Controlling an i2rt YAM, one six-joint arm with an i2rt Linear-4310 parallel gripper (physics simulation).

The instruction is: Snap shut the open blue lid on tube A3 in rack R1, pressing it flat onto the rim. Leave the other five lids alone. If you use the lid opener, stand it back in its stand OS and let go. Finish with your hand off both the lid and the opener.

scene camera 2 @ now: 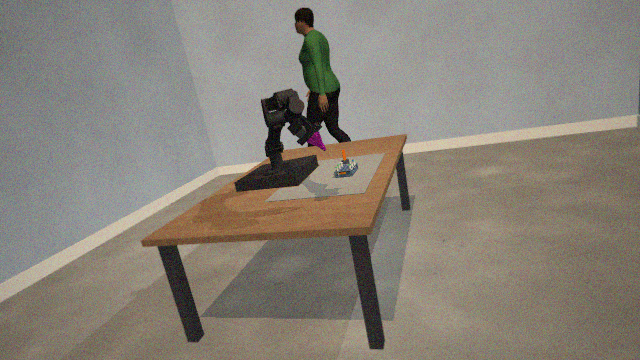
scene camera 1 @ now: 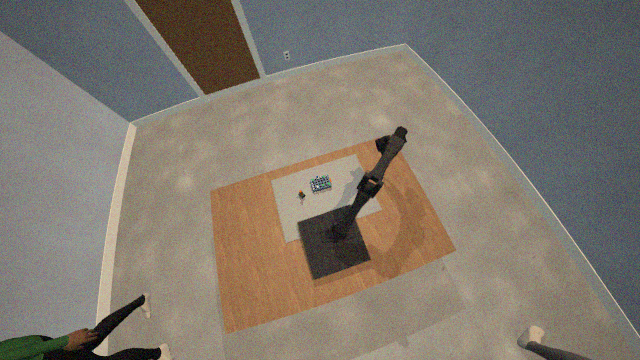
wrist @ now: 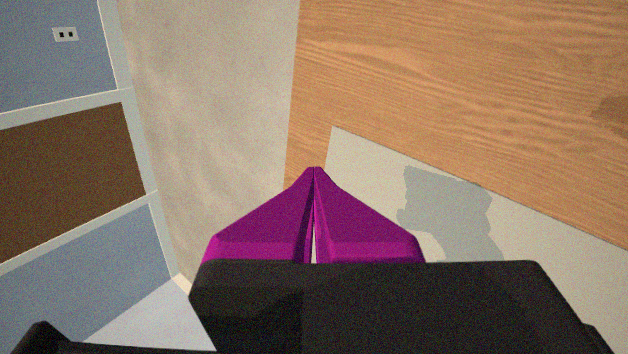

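Seen in the pictures: gripper, fingertip midpoint: point(scene camera 2: 325, 150) point(scene camera 1: 377, 146) point(wrist: 314, 177); arm's base at its link origin: point(scene camera 2: 278, 169) point(scene camera 1: 338, 233).
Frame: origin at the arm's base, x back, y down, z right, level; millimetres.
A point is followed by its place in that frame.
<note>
Rack R1 point(scene camera 1: 320, 184) @(z -40, x -326, y 7 mm) point(scene camera 2: 345, 172) @(z 17, x -374, y 33 mm) is a small blue rack with tubes and small lids, standing on the grey mat point(scene camera 1: 290, 225) @(z -288, x -103, y 57 mm) point(scene camera 2: 369, 170) @(z -71, x -460, y 57 mm) point(wrist: 550, 240) @(z 263, x -266, y 57 mm). The lids are too small to tell which is A3 or how it stands. An orange upright piece point(scene camera 1: 301, 193) @(z -185, x -286, y 0 mm) point(scene camera 2: 344, 154) @(z -184, x -295, y -5 mm), apparently the lid opener, is at its dark stand beside the rack. My magenta gripper point(scene camera 2: 325, 149) @(z 330, x -452, y -152 mm) point(wrist: 314, 177) @(z 330, x -452, y -152 mm) is shut with nothing between its fingertips. It hangs in the air above the table, apart from rack and opener. The arm hides it in the scene camera 1 view.
The wooden table point(scene camera 1: 250, 260) @(z -561, x 74, y 59 mm) point(scene camera 2: 250, 220) @(z 510, x -163, y 60 mm) point(wrist: 450, 75) @(z 360, x -442, y 60 mm) carries the mat and the black arm base point(scene camera 1: 332, 257) @(z -57, x 126, y 8 mm) point(scene camera 2: 250, 184) @(z 143, x 89, y 29 mm). A person in green point(scene camera 1: 35, 345) point(scene camera 2: 316, 60) is beyond the table. Another person's foot point(scene camera 1: 532, 335) shows at the lower right of the scene camera 1 view.
</note>
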